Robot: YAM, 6 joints.
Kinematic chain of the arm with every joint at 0, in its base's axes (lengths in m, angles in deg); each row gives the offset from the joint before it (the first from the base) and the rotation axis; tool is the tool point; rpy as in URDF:
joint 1: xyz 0 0 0.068 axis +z
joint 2: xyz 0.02 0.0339 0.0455 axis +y
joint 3: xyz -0.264 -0.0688 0 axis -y
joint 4: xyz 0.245 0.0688 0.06 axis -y
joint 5: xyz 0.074 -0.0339 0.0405 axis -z
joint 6: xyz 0.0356 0 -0.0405 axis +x
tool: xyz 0 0 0 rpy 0 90 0
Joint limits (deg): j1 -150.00..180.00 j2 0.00..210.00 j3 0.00..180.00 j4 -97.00..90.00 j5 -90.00..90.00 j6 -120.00..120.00
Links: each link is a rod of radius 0.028 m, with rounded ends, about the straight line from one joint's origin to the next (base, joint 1, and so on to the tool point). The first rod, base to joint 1, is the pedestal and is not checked.
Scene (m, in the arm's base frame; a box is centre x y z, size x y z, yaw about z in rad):
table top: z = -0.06
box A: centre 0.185 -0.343 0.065 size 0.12 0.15 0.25 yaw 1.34
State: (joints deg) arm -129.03 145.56 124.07 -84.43 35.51 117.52
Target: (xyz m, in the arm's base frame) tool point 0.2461 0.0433 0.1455
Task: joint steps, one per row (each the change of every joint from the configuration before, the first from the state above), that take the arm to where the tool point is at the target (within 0.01 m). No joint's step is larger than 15 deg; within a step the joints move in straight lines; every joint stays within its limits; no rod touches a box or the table.
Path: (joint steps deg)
1: 13.85 -6.66 -3.33 2.04 -2.93 0.00
2: 13.84 -6.66 -3.34 2.04 -2.92 0.00
3: 13.85 -6.66 -3.33 2.04 -2.93 0.00
4: 13.85 -6.66 -3.34 2.04 -2.93 0.00
5: 13.85 -6.66 -3.33 2.04 -2.92 0.00
6: 14.34 0.65 -8.17 -4.55 -1.43 0.00
7: 14.34 0.65 -8.18 -4.56 -1.44 0.00
8: 14.34 0.65 -8.18 -4.55 -1.43 0.00
9: 14.34 0.65 -8.17 -4.56 -1.43 0.00
10: 14.35 0.66 -8.18 -4.55 -1.43 0.00

